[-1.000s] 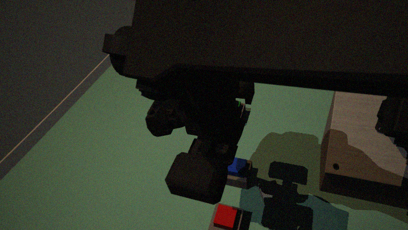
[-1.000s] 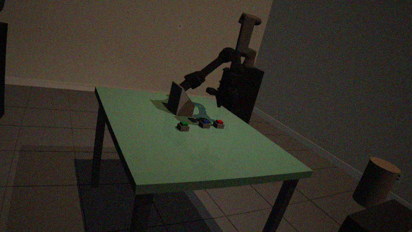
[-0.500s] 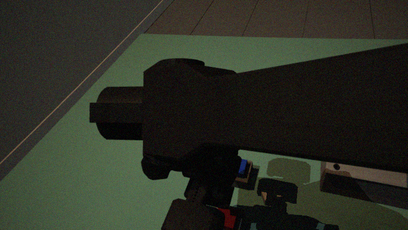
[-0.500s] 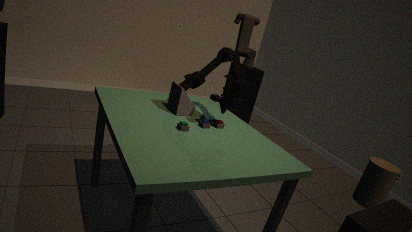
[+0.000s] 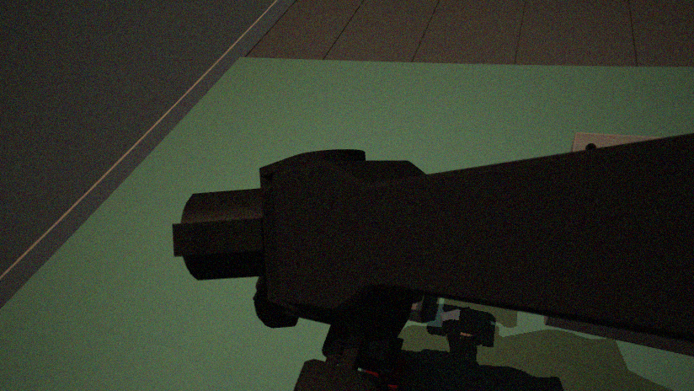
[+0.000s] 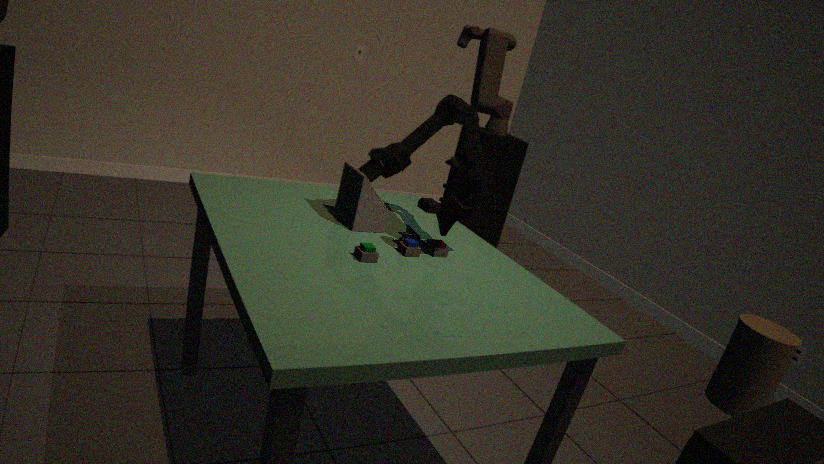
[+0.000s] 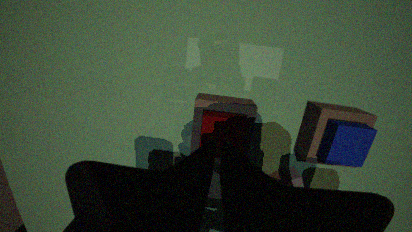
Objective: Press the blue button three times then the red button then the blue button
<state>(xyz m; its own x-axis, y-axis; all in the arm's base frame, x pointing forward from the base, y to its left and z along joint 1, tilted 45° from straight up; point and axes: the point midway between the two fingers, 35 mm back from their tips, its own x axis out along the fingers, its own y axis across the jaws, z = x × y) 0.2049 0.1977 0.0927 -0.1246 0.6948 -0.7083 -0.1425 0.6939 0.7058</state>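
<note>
Now: gripper tip 3 cm above the red button. From my gripper tip the other things lie so: block 5 cm behind, 8 cm to the right, 5 cm below; blue button 2 cm ahead, 10 cm to the right, 3 cm below; green button 8 cm ahead, 25 cm to the right, 3 cm below.
</note>
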